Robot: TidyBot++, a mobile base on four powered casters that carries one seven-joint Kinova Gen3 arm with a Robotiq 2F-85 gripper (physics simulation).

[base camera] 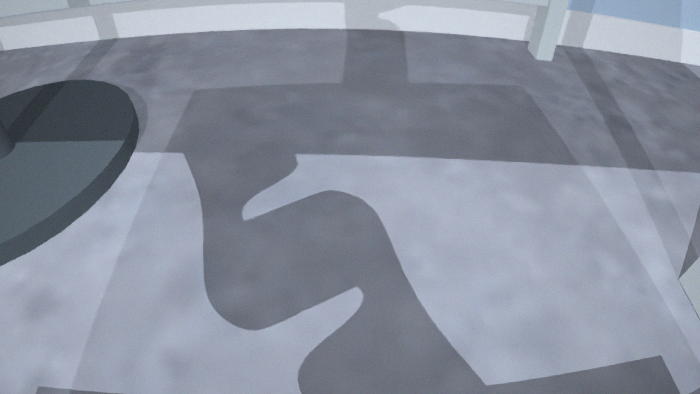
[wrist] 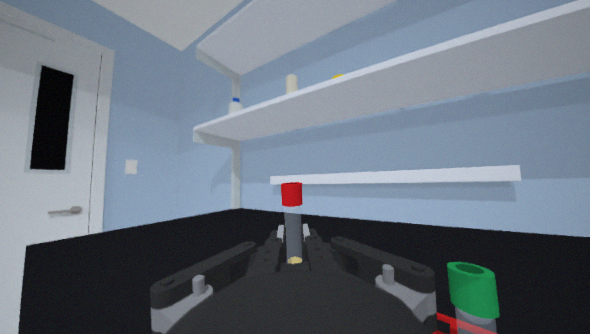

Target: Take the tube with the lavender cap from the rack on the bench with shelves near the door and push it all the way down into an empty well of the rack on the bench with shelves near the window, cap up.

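Places are measured from the arm's base along level axes (x back, y right, z up), in millimetres.
Where they show: gripper, between the fingertips: (wrist: 293, 234).
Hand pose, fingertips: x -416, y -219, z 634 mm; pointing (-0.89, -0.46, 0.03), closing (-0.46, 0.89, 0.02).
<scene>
Things, the pixels of their top centre, and the offset from my fingertips. "spot": a spot on its surface instead. Level surfaces: height alone.
- clear tube with a red cap, a spot on its surface: (wrist: 292, 194) spot: dx +20, dy +10, dz +41 mm
- tube with a green cap, centre of its top: (wrist: 474, 270) dx +29, dy +122, dz +3 mm
- red rack, a spot on its surface: (wrist: 445, 318) spot: dx -24, dy +121, dz -60 mm
- black bench top, height of its surface: dz -117 mm
- blue-capped bottle, centre of its top: (wrist: 235, 99) dx -527, dy -622, dz +518 mm
- cream container, centre of its top: (wrist: 291, 77) dx -503, dy -254, dz +518 mm
- pale leg, a spot on its surface: (base camera: 548, 30) spot: dx -466, dy +690, dz -959 mm
My gripper (wrist: 293, 234) is shut on a clear tube with a red cap (wrist: 292, 194) and holds it upright, cap up, in the wrist view. A small pale yellow spot shows low in the tube, between the fingers. A tube with a green cap (wrist: 472, 290) stands at the lower right, beside my gripper, and part of a red rack (wrist: 445, 318) shows by it. The black bench top (wrist: 125, 280) stretches behind my gripper. A tube with a lavender cap does not show in either view.
White shelves (wrist: 400, 82) hang above the bench and carry a blue-capped bottle (wrist: 235, 107) and a cream container (wrist: 291, 84). A white door (wrist: 75, 190) is at the left. In the base view, a dark round seat (base camera: 65, 175) is at the left and a pale leg (base camera: 548, 30) stands upper right.
</scene>
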